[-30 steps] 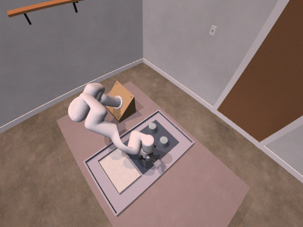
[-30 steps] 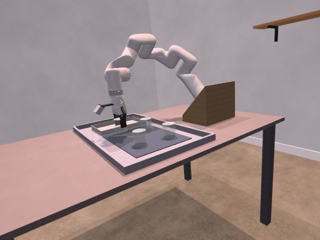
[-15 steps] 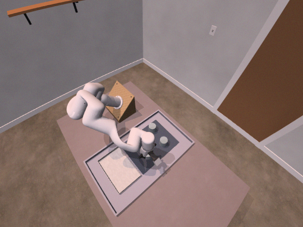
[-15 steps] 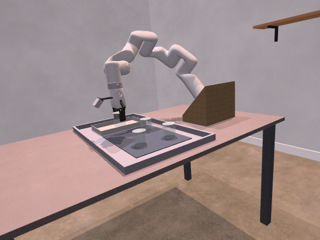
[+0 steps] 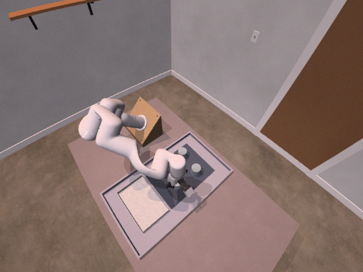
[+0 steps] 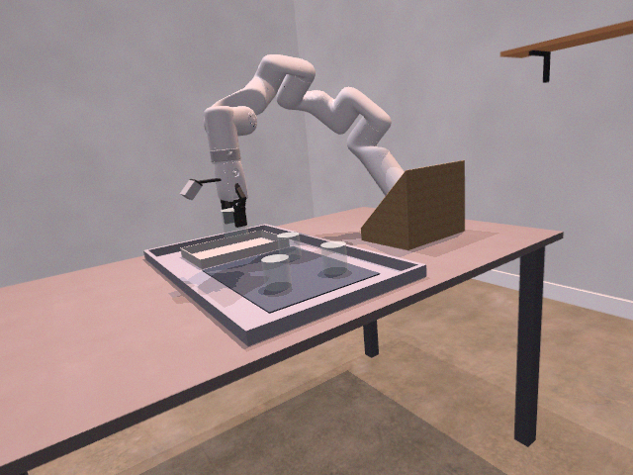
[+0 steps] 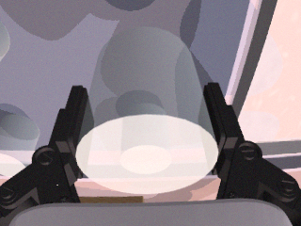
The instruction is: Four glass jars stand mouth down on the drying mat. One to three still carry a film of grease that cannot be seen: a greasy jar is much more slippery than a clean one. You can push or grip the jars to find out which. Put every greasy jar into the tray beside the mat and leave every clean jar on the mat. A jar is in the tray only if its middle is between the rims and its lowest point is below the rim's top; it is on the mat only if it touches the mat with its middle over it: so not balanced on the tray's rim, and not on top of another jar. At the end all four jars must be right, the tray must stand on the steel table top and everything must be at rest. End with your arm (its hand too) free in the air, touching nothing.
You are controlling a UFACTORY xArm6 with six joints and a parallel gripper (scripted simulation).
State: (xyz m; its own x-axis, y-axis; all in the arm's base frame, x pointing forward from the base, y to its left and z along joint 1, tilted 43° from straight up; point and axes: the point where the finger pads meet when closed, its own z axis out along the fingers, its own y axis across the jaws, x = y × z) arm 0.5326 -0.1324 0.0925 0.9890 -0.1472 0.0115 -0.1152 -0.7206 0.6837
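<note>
My gripper is now 100 mm past the pale tray, 210 mm to the left of it and 140 mm above it. From my hand the other things lie so: dark drying mat 70 mm behind, 100 mm to the left, 150 mm below.
</note>
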